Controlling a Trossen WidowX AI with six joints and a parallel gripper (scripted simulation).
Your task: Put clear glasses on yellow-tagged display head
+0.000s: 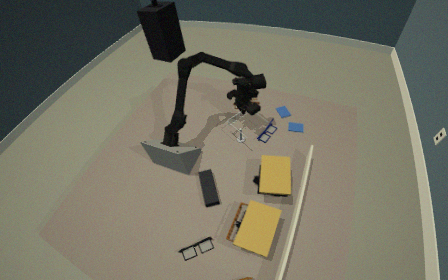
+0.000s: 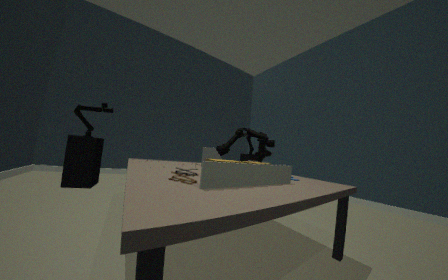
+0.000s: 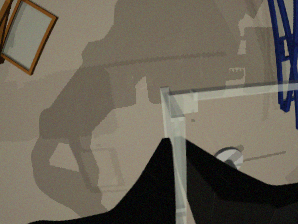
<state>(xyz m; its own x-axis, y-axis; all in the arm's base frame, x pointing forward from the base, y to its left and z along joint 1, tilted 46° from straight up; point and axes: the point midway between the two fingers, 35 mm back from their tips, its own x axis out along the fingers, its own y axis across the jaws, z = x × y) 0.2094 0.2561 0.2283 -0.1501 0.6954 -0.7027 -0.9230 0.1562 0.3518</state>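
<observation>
Now: gripper tip 4 cm short of the white post, 11 cm to the left of it and 5 cm above it. Round my gripper tip: black case: 3 cm ahead, 41 cm to the right, 6 cm below; then long pale board: 41 cm ahead, 37 cm to the right, 2 cm below.
</observation>
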